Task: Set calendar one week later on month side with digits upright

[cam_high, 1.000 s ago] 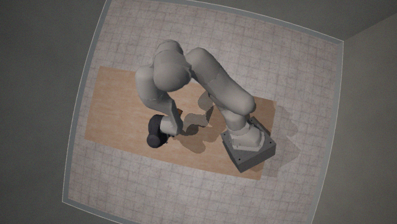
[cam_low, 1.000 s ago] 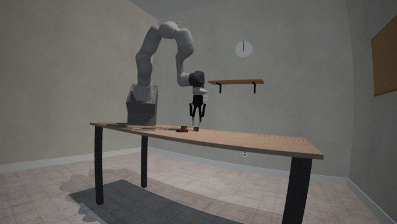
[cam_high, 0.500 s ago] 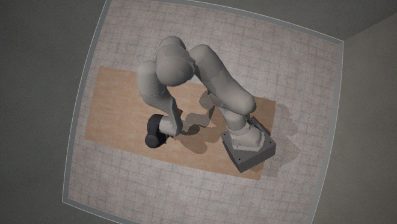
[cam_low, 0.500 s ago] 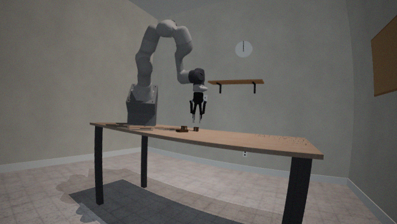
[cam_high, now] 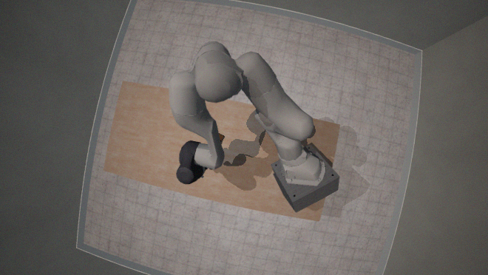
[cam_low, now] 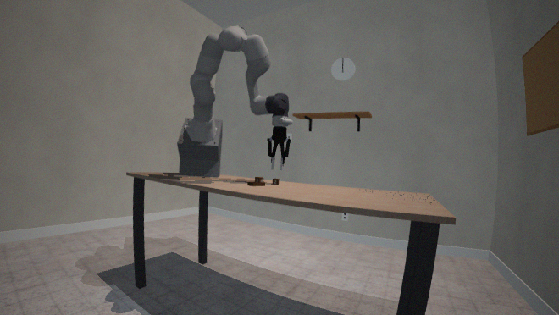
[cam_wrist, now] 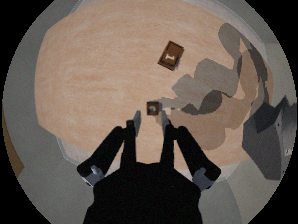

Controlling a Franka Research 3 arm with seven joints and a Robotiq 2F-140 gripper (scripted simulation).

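Right now the calendar cube is 100 mm below my hand.
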